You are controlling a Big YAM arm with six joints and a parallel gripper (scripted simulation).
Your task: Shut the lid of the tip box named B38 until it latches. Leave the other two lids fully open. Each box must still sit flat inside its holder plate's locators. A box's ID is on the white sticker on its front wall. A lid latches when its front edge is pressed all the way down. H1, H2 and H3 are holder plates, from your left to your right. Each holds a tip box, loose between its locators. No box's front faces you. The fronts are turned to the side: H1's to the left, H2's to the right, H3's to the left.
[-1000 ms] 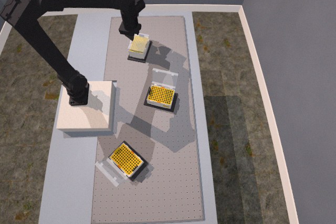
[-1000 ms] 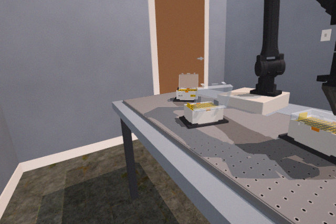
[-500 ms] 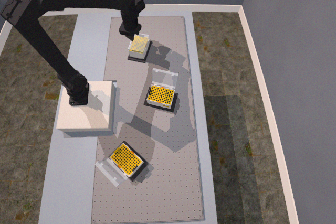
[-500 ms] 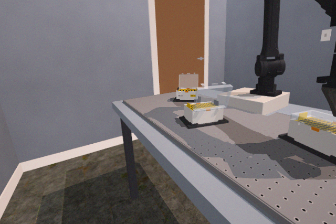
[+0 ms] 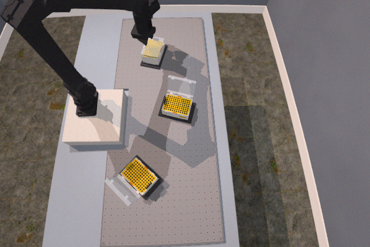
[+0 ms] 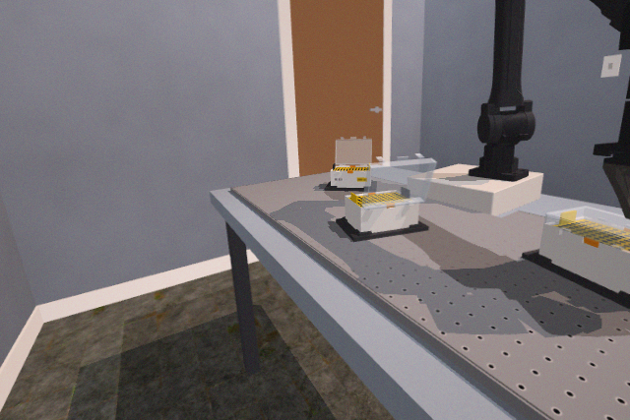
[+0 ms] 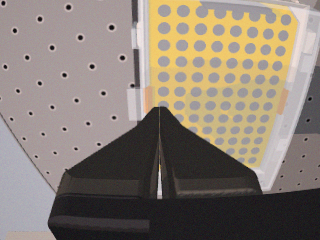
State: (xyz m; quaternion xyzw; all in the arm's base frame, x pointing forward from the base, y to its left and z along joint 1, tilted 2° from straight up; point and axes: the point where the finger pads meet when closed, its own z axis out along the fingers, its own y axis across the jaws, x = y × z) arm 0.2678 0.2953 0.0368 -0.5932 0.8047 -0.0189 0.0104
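The yellow tip rack is 3 cm ahead of my hand, 1 cm to the right of it and 2 cm below it. Also, from my hand: tip box (14 cm ahead, 32 cm to the right, 1 cm below); then clear lid (15 cm ahead, 27 cm to the right, 2 cm above).
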